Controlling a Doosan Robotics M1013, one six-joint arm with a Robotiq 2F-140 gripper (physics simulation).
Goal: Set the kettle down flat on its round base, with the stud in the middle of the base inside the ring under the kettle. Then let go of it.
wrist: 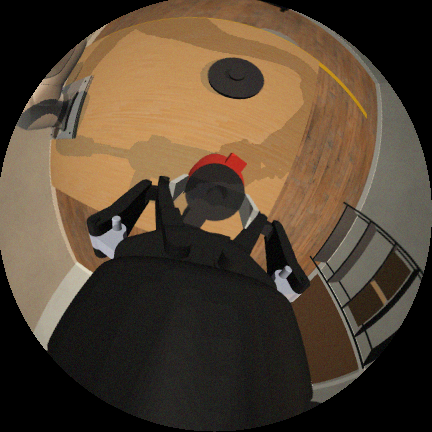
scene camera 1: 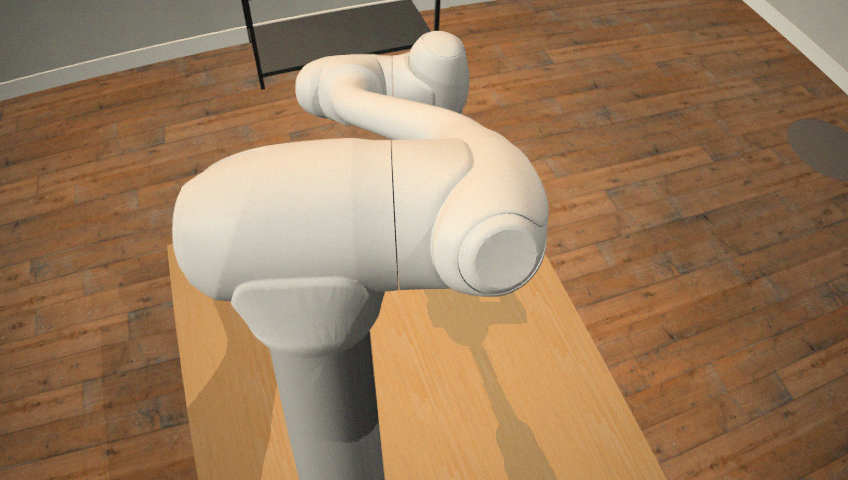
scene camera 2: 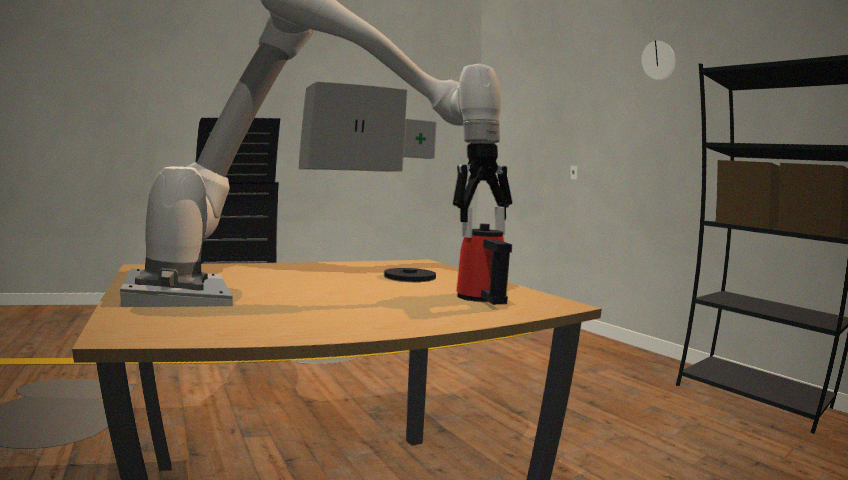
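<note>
The red kettle (scene camera 2: 473,267) (wrist: 207,161), with a black lid and a black handle (scene camera 2: 499,270) (wrist: 195,215), stands upright on the table, apart from its base. My gripper (scene camera 2: 483,231) (wrist: 213,191) points straight down and is shut on the top of the kettle, one pale fingertip on each side of the lid. The round black base (scene camera 2: 395,275) (wrist: 222,85) lies flat on the table, with its small stud (scene camera 2: 410,270) (wrist: 236,74) in the middle. The ring under the kettle is hidden. Kettle, base and gripper do not show in scene camera 1.
The wooden table (scene camera 1: 571,380) (scene camera 2: 333,333) (wrist: 150,95) carries the arm's mounting plate (scene camera 2: 178,297) (wrist: 79,107) at the end away from the kettle. The kettle stands near the table's other end. A black shelf rack (scene camera 2: 700,178) stands on the floor beyond that end.
</note>
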